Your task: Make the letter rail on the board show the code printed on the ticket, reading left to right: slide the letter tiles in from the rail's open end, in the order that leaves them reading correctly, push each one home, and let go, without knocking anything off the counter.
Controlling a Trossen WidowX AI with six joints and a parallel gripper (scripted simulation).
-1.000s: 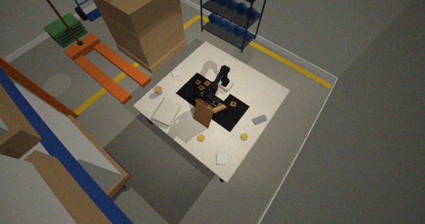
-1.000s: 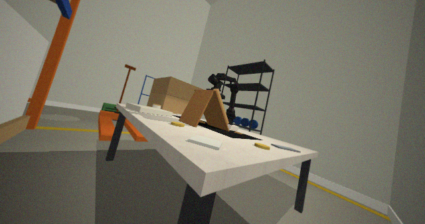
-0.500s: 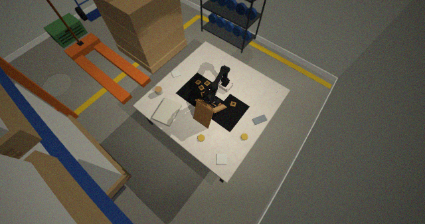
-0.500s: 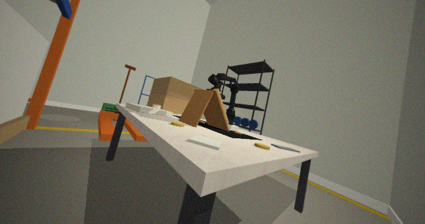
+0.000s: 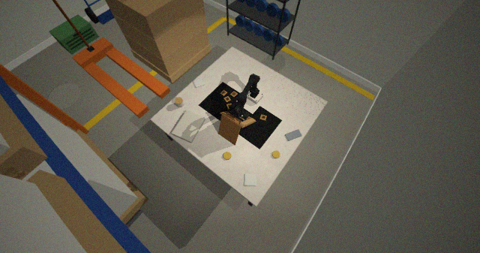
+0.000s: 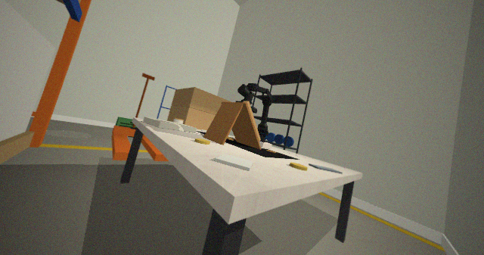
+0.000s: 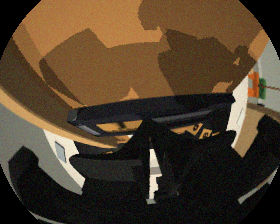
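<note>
Right now my gripper tip is 8 cm above the white ticket and 7 cm past it. Round my gripper tip: black mat 16 cm below, 15 cm behind, 6 cm to the right; grey card 50 cm to the left, 20 cm behind, 16 cm below.
</note>
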